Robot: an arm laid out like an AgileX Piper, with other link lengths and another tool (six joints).
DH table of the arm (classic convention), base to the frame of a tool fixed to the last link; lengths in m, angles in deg. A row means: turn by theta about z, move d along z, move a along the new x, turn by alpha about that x. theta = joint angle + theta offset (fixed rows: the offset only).
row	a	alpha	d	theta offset
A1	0	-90	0.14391	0
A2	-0.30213	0	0	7.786
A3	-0.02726	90	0	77.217
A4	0	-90	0.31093	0
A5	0	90	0	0
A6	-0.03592	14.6	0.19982	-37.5
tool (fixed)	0	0	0.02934	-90
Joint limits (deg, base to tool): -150..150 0..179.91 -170..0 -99.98..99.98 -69.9..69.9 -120..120
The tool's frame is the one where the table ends.
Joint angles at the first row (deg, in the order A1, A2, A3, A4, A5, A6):
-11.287, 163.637, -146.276, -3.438, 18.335, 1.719
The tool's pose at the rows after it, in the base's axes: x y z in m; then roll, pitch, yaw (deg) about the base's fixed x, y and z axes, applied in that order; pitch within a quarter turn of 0, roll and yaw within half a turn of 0:
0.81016 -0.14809 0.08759 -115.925 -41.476 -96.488
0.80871 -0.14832 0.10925 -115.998 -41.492 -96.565
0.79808 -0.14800 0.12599 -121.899 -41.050 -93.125
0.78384 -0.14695 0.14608 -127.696 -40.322 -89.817
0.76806 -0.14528 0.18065 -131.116 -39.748 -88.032
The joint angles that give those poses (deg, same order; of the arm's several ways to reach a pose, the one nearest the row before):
-11.230, 161.692, -146.281, -3.437, 18.566, 1.717
-11.231, 159.625, -146.274, -3.435, 20.682, 1.716
-11.229, 156.478, -146.281, -3.439, 28.307, 1.720
-11.230, 153.036, -146.274, -3.438, 36.210, 1.720
-11.230, 148.800, -146.281, -3.437, 43.146, 1.718

